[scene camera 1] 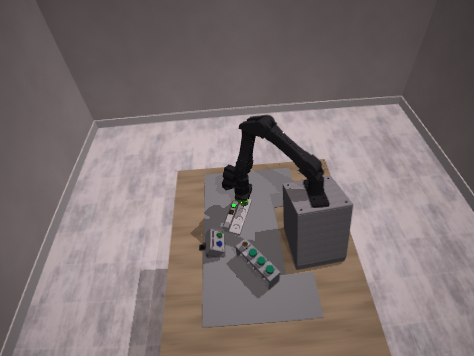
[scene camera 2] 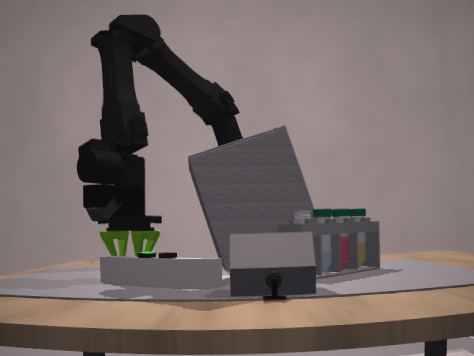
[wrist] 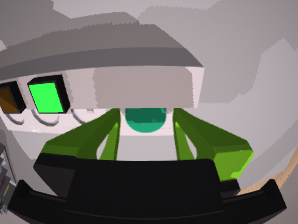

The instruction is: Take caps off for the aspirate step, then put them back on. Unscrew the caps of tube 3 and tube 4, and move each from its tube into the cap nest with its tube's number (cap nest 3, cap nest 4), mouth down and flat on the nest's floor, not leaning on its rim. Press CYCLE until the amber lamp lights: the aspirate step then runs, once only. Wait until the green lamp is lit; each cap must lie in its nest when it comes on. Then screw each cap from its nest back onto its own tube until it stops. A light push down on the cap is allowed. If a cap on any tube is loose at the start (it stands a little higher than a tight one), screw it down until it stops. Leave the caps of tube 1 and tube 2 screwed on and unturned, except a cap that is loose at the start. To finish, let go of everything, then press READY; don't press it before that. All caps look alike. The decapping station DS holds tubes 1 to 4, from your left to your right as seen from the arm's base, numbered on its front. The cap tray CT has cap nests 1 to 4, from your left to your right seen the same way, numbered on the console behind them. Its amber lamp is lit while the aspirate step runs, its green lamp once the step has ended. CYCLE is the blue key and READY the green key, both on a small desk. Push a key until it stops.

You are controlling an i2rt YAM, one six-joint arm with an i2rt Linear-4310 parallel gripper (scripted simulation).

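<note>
The gripper (scene camera 2: 130,271) is in the scene, and the wrist view (wrist: 146,112) shows the gripper as well. A green cap (wrist: 145,120) and a grey mat (wrist: 242,89) can be seen too, as can a key desk (scene camera 2: 283,258).
</note>
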